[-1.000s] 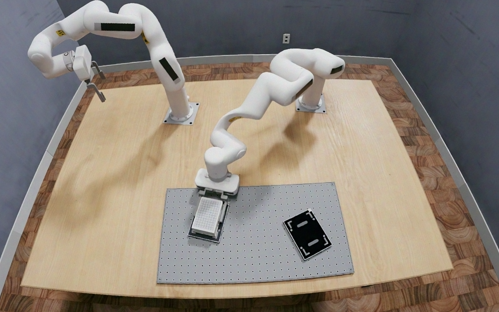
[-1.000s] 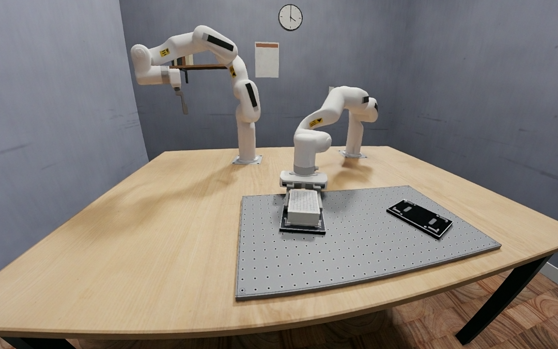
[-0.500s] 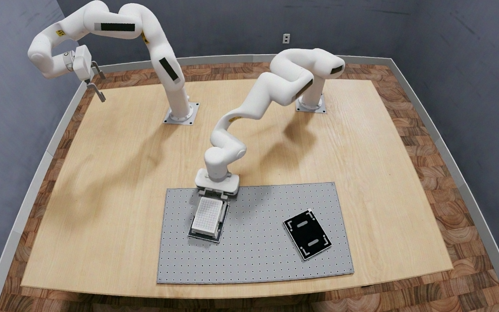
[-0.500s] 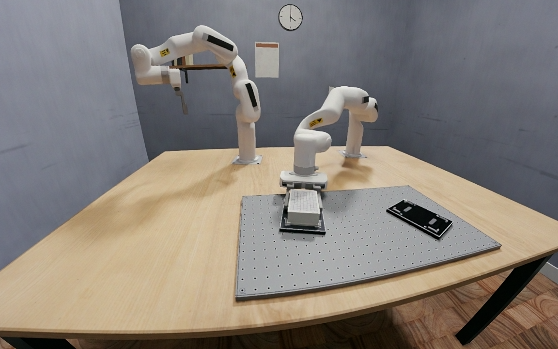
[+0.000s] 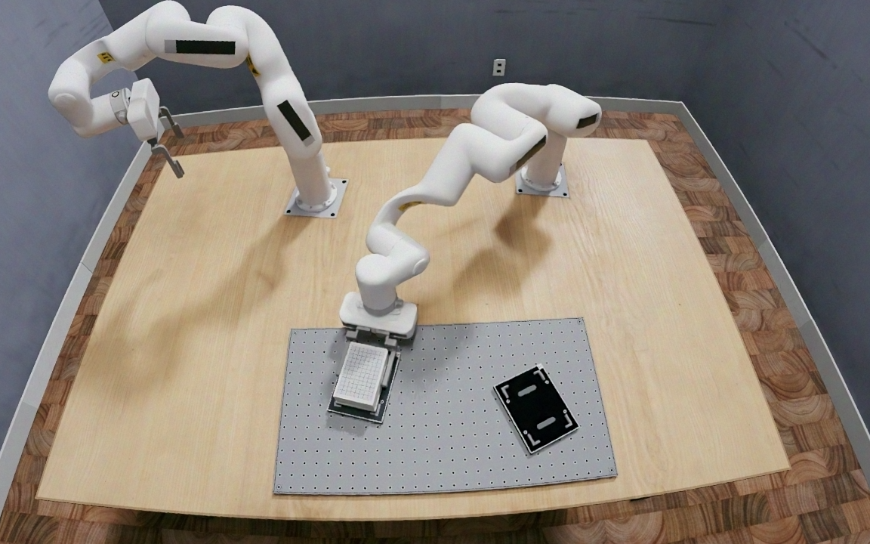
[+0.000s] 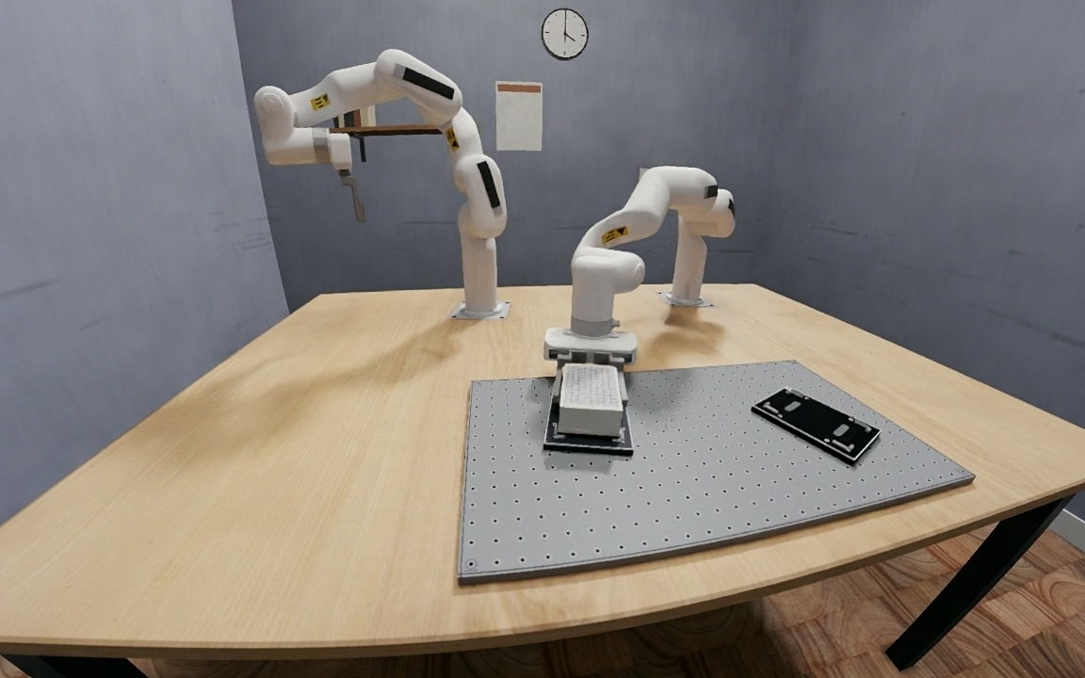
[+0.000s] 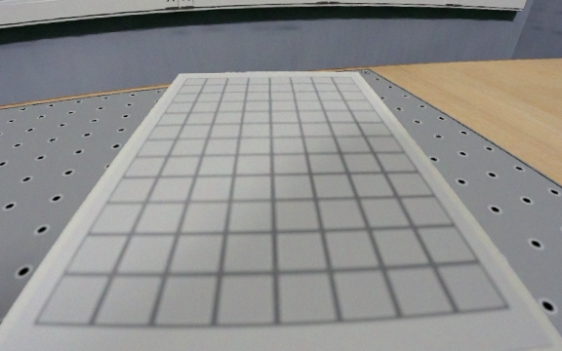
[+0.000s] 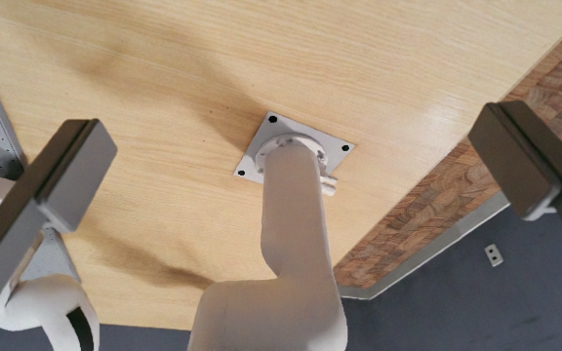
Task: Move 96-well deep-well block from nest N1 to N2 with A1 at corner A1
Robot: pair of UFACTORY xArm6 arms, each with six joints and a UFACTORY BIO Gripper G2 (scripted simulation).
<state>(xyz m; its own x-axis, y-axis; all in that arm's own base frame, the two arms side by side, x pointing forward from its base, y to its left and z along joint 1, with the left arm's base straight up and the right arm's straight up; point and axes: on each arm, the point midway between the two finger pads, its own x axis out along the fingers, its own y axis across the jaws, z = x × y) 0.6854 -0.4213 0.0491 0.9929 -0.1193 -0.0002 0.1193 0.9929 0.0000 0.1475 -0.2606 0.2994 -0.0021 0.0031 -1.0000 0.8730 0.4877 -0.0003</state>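
Now: left hand 30 mm above the nest N1 and 10 mm short of it. The rest, counted from my left hand: A1 label: 380 mm to the left, 30 mm ahead, 20 mm below; then white deep-well block: 10 mm ahead; then black nest N2: 350 mm to the left, 110 mm ahead, 30 mm below.
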